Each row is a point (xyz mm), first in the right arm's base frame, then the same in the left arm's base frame.
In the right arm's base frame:
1: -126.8 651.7 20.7
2: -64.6 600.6 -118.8
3: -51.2 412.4 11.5
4: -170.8 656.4 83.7
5: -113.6 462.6 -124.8
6: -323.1 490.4 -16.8
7: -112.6 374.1 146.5
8: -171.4 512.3 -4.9
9: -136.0 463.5 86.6
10: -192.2 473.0 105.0
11: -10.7 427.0 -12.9
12: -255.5 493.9 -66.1
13: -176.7 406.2 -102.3
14: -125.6 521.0 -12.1
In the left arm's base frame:
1: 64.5 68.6 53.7
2: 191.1 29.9 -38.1
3: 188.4 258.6 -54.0
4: 21.1 101.3 108.2
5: 283.4 140.2 -10.0
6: 227.4 181.7 216.9
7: 115.0 368.0 24.1
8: 172.4 168.8 73.9
9: 118.4 260.7 48.6
10: 110.7 264.1 107.9
11: 191.0 232.2 -95.8
12: 250.1 149.8 142.9
13: 310.6 200.1 47.8
14: 163.2 156.9 29.2

